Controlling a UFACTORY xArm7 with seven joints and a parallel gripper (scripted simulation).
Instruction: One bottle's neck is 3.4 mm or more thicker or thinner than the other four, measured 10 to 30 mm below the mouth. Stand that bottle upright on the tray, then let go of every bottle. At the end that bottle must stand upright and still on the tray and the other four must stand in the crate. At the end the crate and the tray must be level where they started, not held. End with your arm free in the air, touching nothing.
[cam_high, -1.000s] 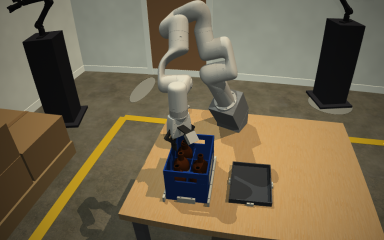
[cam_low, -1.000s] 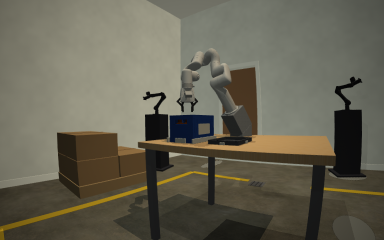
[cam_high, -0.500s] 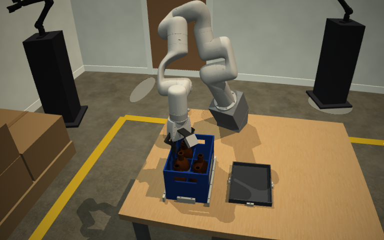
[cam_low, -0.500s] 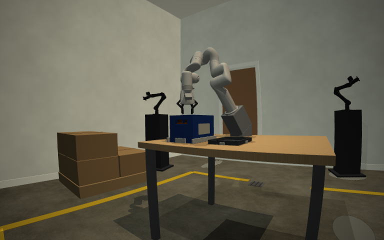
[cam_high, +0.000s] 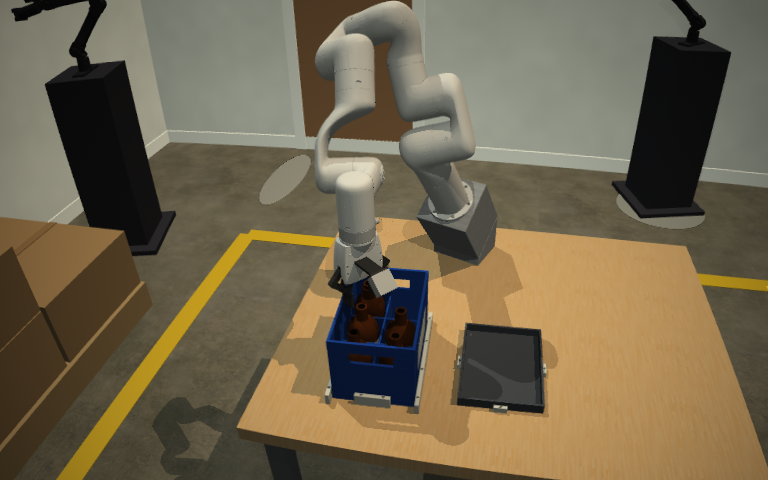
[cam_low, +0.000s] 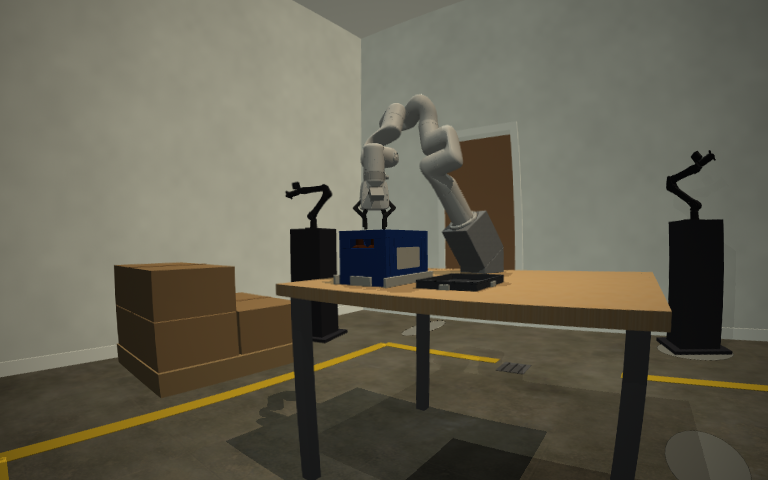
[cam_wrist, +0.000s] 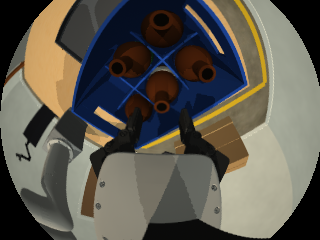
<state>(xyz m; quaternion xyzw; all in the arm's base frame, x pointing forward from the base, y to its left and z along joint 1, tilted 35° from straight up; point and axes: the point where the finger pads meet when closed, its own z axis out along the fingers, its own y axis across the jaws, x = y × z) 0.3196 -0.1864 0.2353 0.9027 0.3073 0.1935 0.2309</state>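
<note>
My gripper is now 11 cm above the glass bottle. The rest, counted from my hand: brown bottle (11 cm below, 8 cm behind, 2 cm to the left); dark tray (32 cm to the left, 19 cm below, 7 cm ahead); blue crate (12 cm below, 4 cm to the left, 1 cm ahead).
</note>
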